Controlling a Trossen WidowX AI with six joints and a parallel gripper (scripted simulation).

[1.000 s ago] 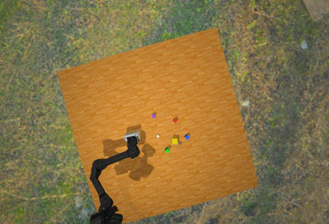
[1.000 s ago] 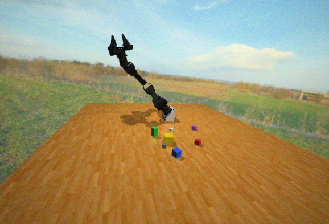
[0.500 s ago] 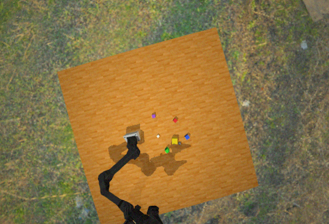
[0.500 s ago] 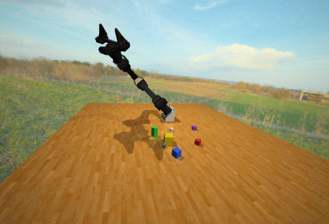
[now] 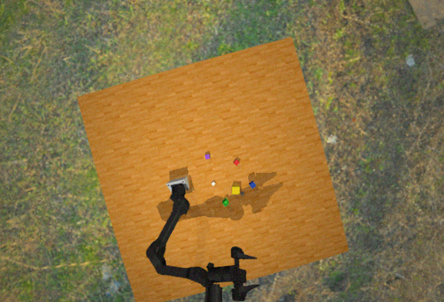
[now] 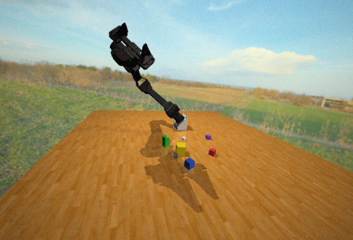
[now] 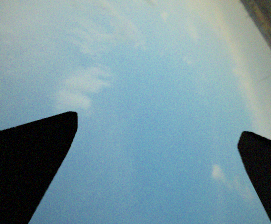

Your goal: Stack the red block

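Right now the red block is 45 cm below my gripper tip, 36 cm to the left of it and 2 cm ahead of it. Also, from my gripper tip: yellow block (44 cm below, 21 cm to the left, 2 cm behind); then blue block (45 cm below, 22 cm to the left, 8 cm ahead); then small grey block (46 cm below, 18 cm to the left, 2 cm ahead).
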